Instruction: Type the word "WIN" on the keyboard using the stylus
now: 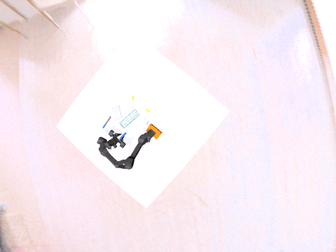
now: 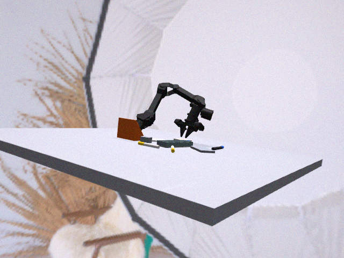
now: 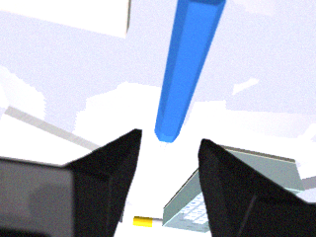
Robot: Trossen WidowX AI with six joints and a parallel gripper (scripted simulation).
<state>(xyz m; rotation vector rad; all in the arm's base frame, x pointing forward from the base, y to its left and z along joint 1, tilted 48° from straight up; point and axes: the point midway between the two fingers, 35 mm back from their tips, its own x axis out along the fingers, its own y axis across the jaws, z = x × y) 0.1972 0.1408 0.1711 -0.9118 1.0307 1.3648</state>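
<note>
Now: the blue stylus 20 mm to the right of my gripper tip and 30 mm below it. From my gripper tip the other things lie so: flat grey block (200 mm ahead, 120 mm to the right, 30 mm below); then W key (30 mm ahead, 200 mm to the right, 20 mm below).
</note>
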